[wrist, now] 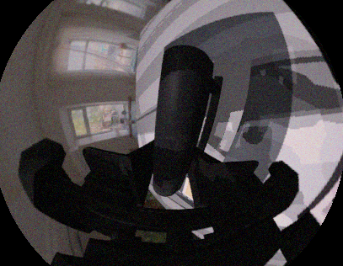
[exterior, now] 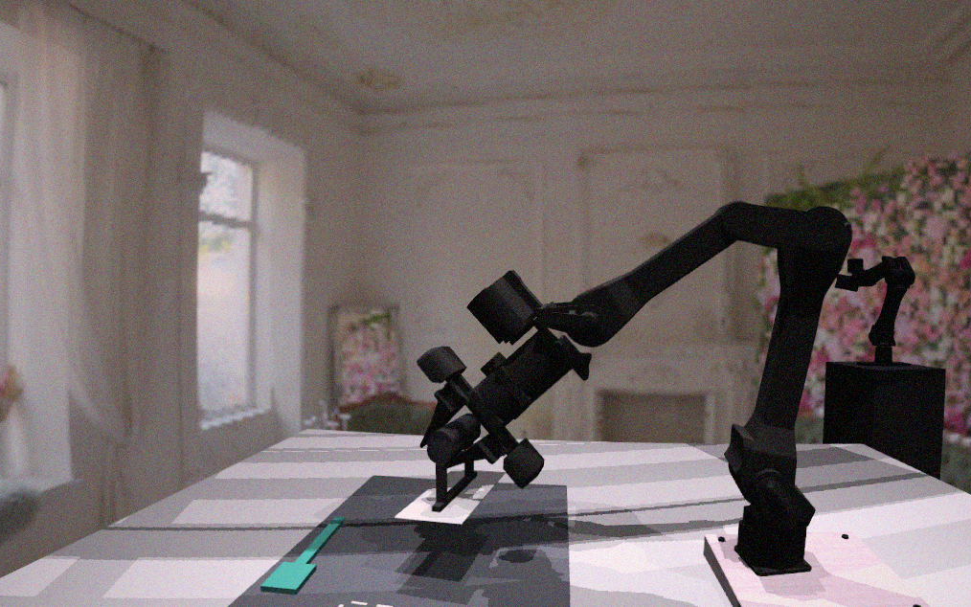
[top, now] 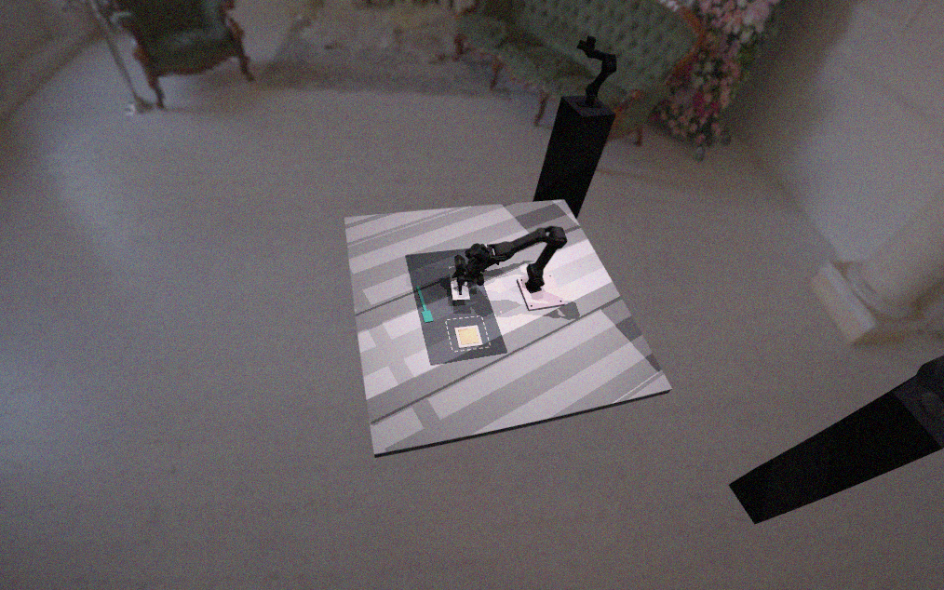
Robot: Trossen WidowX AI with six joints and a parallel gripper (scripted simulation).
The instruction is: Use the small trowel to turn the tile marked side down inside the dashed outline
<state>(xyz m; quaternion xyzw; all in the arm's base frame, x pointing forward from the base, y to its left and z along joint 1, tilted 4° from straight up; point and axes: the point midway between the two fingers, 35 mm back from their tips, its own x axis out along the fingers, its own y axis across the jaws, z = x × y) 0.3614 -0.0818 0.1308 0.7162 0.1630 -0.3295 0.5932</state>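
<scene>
Right now my gripper tip is 20 mm past the trowel, 10 mm to the right of it and 10 mm above it. Round my gripper tip: teal flat tool (150 mm ahead, 120 mm below, 30 mm to the left); tile (240 mm to the left, 120 mm below, 10 mm ahead); dark mat (140 mm below, 20 mm to the left, 10 mm ahead).
</scene>
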